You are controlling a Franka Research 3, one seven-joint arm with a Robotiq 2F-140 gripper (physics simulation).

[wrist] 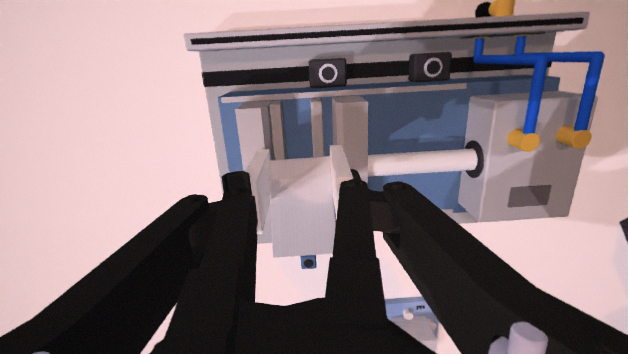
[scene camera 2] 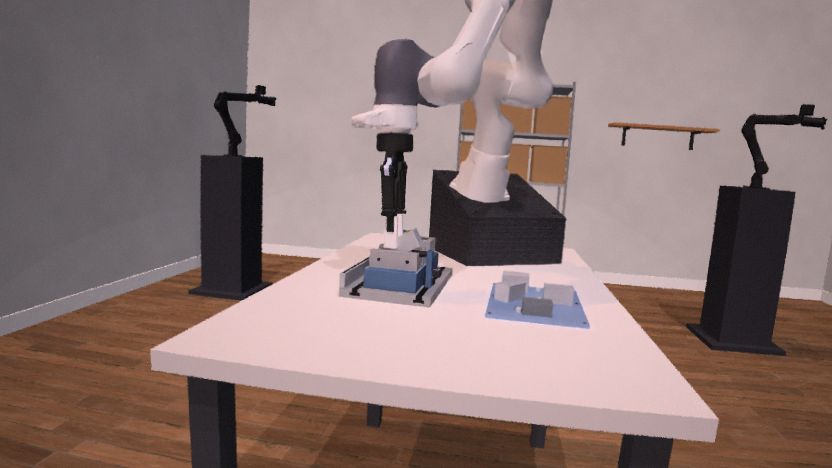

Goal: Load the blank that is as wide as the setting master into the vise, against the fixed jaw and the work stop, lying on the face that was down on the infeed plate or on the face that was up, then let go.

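My gripper (scene camera 2: 394,225) (wrist: 300,166) is shut on a light grey blank (scene camera 2: 411,239) (wrist: 302,210), with one pad on each side of it. The blank looks tilted in the side view and is held over the vise. The vise's fixed jaw (scene camera 2: 395,259) (wrist: 251,125) is on the left in the wrist view; the moving jaw (wrist: 354,125), on a white rod, is on the right. Two thin strips stand between the jaws. A blue upright (scene camera 2: 430,268), apparently the work stop, shows at the vise's side; its small blue top (wrist: 308,262) shows below the blank. The blank hides the jaws' near ends.
The blue infeed plate (scene camera 2: 499,314) carries several grey blocks, including a darker one (scene camera 2: 536,306); I cannot tell which is the setting master. The vise's grey cylinder block (wrist: 525,167) with blue pipes (wrist: 537,95) stands beyond the rod. A raised rail (wrist: 390,31) runs along the vise's far side.
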